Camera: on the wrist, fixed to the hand. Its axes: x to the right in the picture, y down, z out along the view.
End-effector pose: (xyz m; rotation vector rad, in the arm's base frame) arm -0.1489 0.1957 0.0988 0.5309 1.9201 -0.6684
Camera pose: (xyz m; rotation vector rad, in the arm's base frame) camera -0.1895 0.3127 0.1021 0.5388 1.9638 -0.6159
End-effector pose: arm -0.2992 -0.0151 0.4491 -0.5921 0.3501 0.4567
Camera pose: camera -0.3310 -0.0260 0.3299 -0.6366 0.3879 0.4649
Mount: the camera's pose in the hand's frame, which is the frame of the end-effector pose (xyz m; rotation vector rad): 0.0222 0.0619 -0.1050 -0.0370 0.0433 0.0138
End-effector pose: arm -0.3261 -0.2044 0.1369 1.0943 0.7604 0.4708
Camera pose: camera -0.3886 -0.1001 0.1603 1.0583 0.7797 0.5198
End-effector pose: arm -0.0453 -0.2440 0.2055 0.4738 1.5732 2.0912
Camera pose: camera -0.1305 -0.3289 0.2353 0.4304 1.5566 2.1506
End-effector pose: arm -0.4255 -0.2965 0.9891 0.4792 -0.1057 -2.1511
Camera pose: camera -0.3500 -0.3403 0.9012 0.5019 -0.0448 -2.1242
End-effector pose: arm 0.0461 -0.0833 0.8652 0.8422 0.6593 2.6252
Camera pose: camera -0.0440 -0.1613 0.8314 0.7840 0.6162 2.6663
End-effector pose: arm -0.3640 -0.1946 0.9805 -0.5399 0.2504 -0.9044
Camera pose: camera -0.3535 -0.2170 0.8591 -0.5526 0.3103 -0.9002
